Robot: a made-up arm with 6 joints.
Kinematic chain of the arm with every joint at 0, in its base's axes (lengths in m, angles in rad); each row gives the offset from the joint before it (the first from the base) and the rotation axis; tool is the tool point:
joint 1: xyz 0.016 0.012 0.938 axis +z
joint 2: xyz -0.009 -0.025 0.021 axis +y
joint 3: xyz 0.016 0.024 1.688 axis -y
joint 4: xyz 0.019 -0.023 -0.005 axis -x
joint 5: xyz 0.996 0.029 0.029 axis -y
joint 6: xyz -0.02 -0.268 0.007 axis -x
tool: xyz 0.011 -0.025 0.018
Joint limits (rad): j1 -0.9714..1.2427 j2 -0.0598..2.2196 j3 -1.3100..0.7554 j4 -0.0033..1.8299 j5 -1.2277..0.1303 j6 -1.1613..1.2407
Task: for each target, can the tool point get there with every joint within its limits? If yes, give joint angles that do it. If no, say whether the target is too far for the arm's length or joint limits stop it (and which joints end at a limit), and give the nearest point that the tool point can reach.
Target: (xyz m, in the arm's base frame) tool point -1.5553 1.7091 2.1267
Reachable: no: joint limits stop it (at a limit: joint 1, joint 4) | nearest point 0.2722 1.0870 2.1267 | short by 1.930 m
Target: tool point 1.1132 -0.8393 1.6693
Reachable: yes | joints -0.4956 0.4475 -0.5908 0.3362 -0.2376 0.9509
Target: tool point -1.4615 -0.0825 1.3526
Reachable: no: joint limits stop it (at a limit: joint 1, joint 2, joint 3, joint 4, joint 5, joint 6) | nearest point -0.0899 -0.3463 1.6932 | short by 1.438 m
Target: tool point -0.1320 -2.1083 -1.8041
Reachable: no: too far | nearest point 0.6106 -1.3695 -1.0988 | short by 1.263 m
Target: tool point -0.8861 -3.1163 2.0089
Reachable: no: too far | nearest point 0.9434 -1.8663 2.0089 | short by 2.216 m
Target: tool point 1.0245 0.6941 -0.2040
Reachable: yes | joints 0.7912 1.7076 -0.4808 0.3904 -0.3627 0.3338
